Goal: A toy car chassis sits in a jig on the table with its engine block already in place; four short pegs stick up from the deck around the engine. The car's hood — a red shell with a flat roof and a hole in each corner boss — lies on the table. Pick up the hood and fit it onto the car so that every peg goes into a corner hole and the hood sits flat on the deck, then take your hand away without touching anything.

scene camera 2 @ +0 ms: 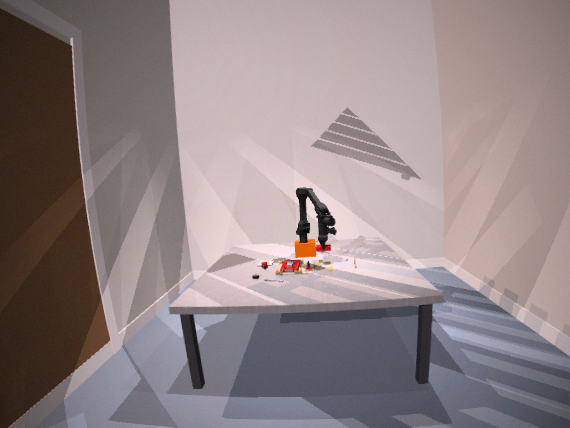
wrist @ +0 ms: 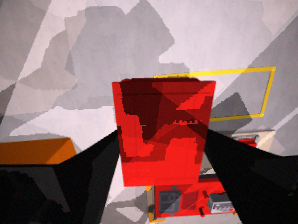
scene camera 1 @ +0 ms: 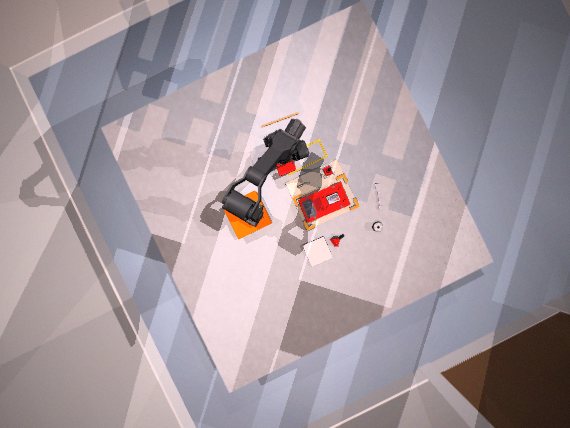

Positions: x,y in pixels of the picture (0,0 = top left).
my gripper: holds a red hood [wrist: 162,124]
